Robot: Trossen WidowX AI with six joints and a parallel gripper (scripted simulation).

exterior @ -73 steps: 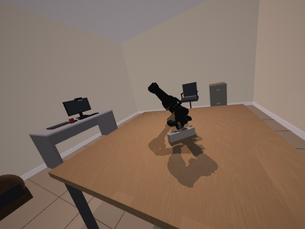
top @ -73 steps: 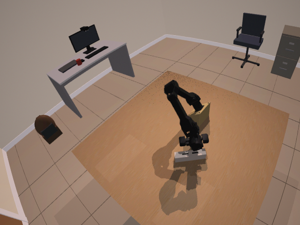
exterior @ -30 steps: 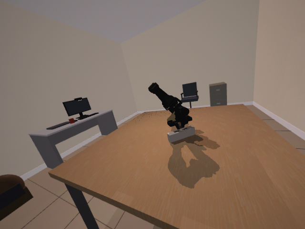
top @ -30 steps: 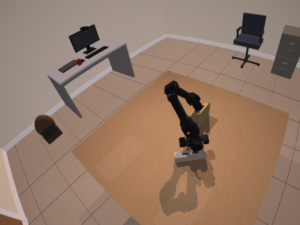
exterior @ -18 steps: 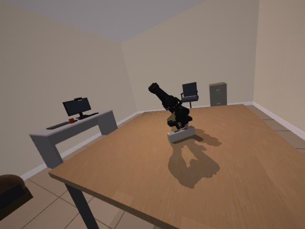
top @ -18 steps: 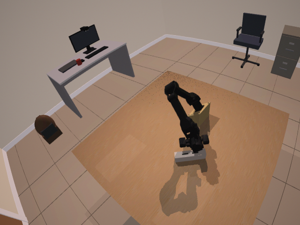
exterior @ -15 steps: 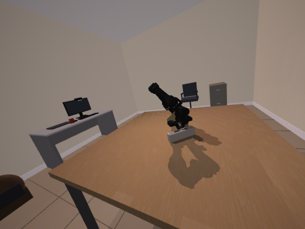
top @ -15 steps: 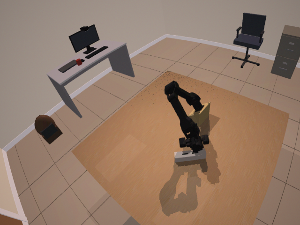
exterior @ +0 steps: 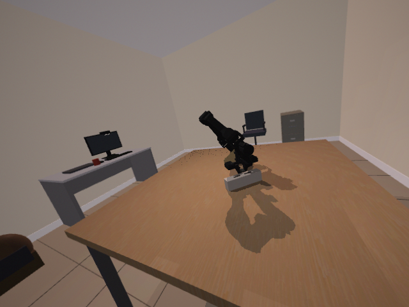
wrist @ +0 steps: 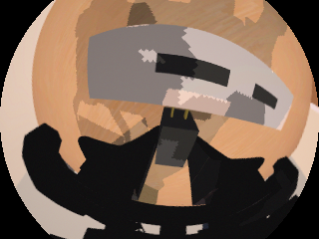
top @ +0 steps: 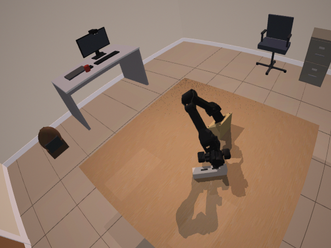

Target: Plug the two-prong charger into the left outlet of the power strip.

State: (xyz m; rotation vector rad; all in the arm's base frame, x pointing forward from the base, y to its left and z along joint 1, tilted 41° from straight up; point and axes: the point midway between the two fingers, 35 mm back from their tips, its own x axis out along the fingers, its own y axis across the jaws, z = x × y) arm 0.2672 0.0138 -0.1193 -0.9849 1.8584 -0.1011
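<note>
My gripper tip is now 10 mm short of the two-prong charger, 10 mm to the right of it and 10 mm below it.
</note>
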